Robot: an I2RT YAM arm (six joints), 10 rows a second.
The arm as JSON. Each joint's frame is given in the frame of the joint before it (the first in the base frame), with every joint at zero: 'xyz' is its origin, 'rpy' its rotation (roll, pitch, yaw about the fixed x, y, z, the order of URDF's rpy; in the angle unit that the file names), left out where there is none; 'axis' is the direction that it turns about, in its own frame. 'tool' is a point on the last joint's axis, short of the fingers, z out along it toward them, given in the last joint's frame.
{
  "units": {
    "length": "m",
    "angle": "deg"
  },
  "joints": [
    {
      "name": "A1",
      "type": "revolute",
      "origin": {
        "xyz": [
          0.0,
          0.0,
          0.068
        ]
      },
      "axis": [
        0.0,
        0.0,
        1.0
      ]
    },
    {
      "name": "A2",
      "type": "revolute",
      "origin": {
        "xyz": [
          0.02,
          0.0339,
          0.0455
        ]
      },
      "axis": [
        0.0,
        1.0,
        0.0
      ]
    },
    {
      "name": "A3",
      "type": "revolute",
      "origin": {
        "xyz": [
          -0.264,
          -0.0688,
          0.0
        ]
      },
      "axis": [
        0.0,
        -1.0,
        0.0
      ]
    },
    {
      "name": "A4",
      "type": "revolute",
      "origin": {
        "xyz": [
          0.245,
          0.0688,
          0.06
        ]
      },
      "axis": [
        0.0,
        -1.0,
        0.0
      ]
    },
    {
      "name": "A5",
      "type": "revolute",
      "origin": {
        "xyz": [
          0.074,
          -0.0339,
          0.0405
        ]
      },
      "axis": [
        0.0,
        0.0,
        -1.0
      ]
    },
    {
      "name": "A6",
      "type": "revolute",
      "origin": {
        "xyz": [
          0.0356,
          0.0,
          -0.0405
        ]
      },
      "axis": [
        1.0,
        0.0,
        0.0
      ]
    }
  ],
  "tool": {
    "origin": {
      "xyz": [
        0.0,
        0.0,
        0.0
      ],
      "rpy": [
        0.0,
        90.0,
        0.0
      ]
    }
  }
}
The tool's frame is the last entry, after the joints.
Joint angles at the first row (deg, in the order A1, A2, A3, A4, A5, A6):
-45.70, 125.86, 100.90, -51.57, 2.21, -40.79
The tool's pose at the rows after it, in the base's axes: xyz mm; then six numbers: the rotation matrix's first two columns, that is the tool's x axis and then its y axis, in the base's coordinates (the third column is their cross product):
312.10 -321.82 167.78 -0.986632 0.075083 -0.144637 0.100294 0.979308 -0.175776
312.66 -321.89 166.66 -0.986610 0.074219 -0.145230 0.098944 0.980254 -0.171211
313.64 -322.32 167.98 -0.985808 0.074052 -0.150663 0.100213 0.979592 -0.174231
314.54 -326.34 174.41 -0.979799 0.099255 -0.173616 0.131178 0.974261 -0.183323
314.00 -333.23 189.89 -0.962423 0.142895 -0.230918 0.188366 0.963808 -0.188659
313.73 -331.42 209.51 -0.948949 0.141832 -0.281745 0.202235 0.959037 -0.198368
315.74 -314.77 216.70 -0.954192 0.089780 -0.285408 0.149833 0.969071 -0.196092
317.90 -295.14 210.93 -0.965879 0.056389 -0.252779 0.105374 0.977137 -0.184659
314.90 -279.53 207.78 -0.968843 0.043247 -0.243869 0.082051 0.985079 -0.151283
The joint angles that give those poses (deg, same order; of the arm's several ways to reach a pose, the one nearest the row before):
-45.70, 126.43, 100.92, -51.52, 2.25, -40.86
-45.67, 126.64, 101.03, -51.57, 2.02, -40.87
-45.63, 126.67, 101.34, -51.50, 1.97, -40.79
-45.91, 126.64, 102.65, -51.49, 1.86, -39.42
-46.65, 125.98, 104.78, -51.47, 0.70, -37.00
-46.60, 123.88, 105.51, -51.48, -0.42, -36.31
-45.01, 121.13, 102.84, -51.48, -1.18, -37.69
-42.93, 119.23, 98.90, -51.44, -0.63, -38.07
-41.75, 117.06, 95.14, -51.50, -1.79, -37.82

